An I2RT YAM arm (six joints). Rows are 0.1 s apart.
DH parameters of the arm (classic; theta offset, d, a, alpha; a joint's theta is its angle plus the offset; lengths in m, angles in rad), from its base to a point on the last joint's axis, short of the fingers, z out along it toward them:
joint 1: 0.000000 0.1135 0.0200 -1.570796
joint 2: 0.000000 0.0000 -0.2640 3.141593
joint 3: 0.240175 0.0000 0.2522 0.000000
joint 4: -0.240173 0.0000 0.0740 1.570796
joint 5: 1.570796 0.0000 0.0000 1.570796
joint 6: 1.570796 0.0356 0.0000 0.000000
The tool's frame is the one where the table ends.
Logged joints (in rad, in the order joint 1, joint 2, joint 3, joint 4, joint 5, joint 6), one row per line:
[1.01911, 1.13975, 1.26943, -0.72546, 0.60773, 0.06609]
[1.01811, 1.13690, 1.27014, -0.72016, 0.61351, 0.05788]
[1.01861, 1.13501, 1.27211, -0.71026, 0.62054, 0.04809]
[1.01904, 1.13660, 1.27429, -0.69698, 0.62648, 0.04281]
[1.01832, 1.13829, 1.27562, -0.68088, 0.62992, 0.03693]
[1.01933, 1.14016, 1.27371, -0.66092, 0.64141, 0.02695]
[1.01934, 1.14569, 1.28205, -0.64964, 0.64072, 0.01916]
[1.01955, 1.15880, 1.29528, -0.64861, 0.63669, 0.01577]
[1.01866, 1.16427, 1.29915, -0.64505, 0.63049, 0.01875]
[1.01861, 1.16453, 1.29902, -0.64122, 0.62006, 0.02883]
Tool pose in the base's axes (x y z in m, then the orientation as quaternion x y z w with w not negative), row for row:
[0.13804, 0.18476, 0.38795, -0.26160, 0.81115, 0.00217, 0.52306]
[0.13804, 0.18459, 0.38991, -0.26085, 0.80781, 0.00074, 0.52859]
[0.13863, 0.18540, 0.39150, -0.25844, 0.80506, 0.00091, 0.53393]
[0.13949, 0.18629, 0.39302, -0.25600, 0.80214, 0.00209, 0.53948]
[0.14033, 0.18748, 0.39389, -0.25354, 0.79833, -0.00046, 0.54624]
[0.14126, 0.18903, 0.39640, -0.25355, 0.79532, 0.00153, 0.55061]
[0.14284, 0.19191, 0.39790, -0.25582, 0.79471, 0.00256, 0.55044]
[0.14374, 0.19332, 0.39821, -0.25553, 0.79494, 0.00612, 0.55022]
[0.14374, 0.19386, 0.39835, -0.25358, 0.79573, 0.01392, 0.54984]
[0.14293, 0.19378, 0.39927, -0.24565, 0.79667, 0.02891, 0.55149]
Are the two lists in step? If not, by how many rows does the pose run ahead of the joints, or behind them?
The pose runs 1 row ahead of the joints: the pose in row i belongs to the joints in row i + 1.
